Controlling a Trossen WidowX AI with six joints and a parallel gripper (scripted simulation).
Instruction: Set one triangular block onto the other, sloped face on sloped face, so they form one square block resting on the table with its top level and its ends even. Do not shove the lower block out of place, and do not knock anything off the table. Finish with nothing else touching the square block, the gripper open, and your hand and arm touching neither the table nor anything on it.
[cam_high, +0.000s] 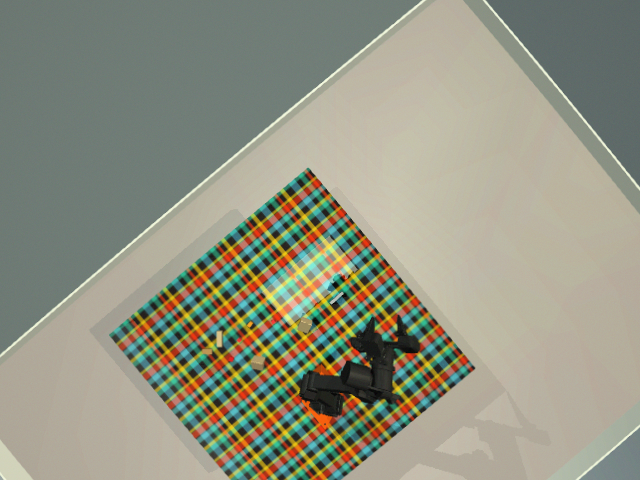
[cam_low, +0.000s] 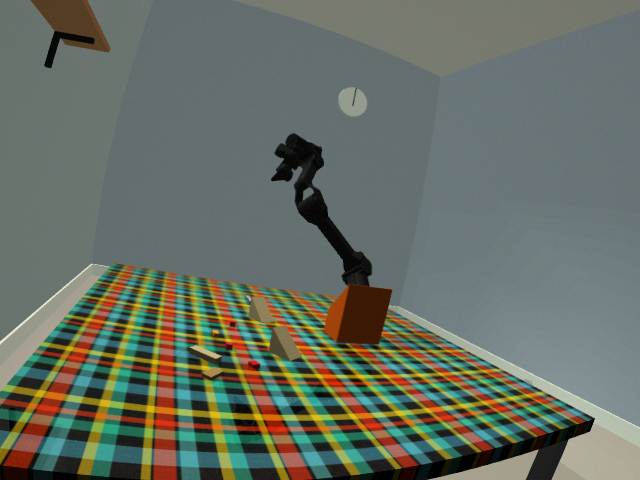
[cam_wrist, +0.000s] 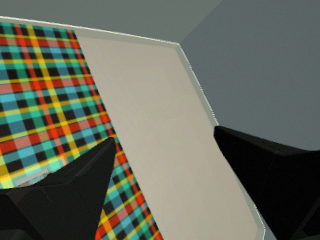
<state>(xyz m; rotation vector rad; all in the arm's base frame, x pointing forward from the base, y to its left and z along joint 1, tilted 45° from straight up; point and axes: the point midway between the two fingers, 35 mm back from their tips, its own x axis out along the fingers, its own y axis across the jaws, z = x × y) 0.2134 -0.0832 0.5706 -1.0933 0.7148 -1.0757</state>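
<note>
Right now my gripper tip is 610 mm to the right of the triangular block, 480 mm above it and 90 mm short of it. Also, from my gripper tip: orange cube (520 mm to the left, 490 mm below, 250 mm ahead).
</note>
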